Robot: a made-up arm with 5 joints.
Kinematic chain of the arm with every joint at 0, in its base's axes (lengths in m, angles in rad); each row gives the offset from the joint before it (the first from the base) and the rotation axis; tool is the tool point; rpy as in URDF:
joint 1: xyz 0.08 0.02 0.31 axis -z
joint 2: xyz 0.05 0 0.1 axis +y
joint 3: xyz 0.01 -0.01 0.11 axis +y
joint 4: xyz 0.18 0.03 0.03 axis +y
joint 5: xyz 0.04 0 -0.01 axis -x
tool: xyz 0.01 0 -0.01 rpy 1.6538 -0.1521 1.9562
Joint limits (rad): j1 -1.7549..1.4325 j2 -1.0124..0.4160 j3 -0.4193..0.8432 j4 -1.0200..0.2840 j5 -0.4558..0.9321
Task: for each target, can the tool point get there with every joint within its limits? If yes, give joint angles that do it. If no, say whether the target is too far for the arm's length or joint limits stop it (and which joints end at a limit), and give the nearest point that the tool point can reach.
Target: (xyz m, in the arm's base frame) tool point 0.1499 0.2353 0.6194
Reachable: yes | joints -1.1648 -0.4244 0.1419 -0.6029 -0.0841
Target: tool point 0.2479 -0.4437 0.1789
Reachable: no: too far | nearest point 0.1770 -0.2479 0.3542 | short by 0.272 m
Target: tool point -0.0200 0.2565 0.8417
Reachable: no: too far | nearest point 0.0222 0.1971 0.6996 | short by 0.160 m
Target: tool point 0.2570 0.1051 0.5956
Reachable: yes | joints -0.3486 -0.6830 0.2764 0.1150 0.0430
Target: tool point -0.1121 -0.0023 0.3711
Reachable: no: joint limits stop it (at a limit: joint 1, joint 2, joint 3, joint 4, joint 5) | nearest point 0.0249 0.1824 0.2939 | short by 0.243 m
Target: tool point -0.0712 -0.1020 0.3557
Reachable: no: joint limits stop it (at a limit: joint 1, joint 2, joint 3, joint 4, joint 5) | nearest point 0.1157 -0.1495 0.2940 | short by 0.202 m
